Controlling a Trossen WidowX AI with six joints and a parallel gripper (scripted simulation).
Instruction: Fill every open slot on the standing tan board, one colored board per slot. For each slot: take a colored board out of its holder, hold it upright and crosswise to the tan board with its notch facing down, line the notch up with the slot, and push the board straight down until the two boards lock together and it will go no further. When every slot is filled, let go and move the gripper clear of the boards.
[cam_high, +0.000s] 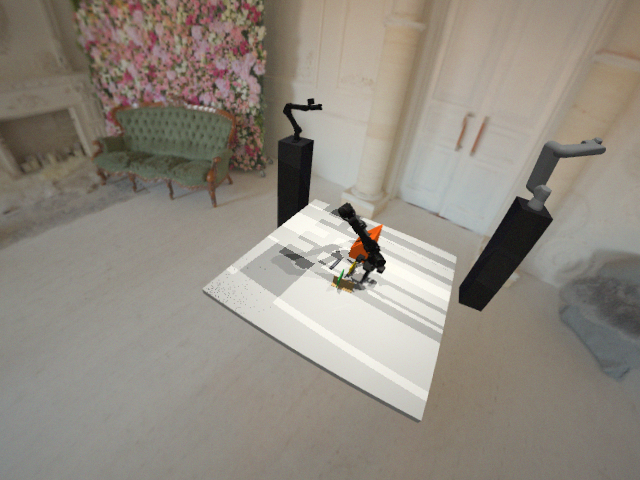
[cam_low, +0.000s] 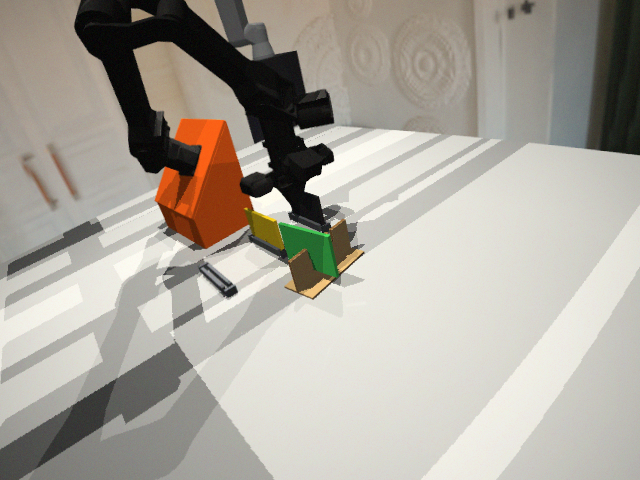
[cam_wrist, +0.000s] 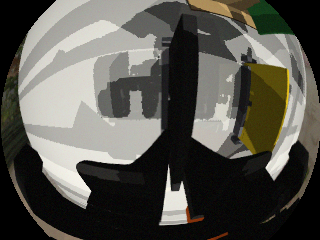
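Right now my gripper tip is 160 mm short of the tan board and 110 mm to the left of it. Round my gripper tip: yellow board (20 mm ahead, 100 mm to the right); then green board (160 mm ahead, 130 mm to the right, 20 mm above); then black board (30 mm ahead).
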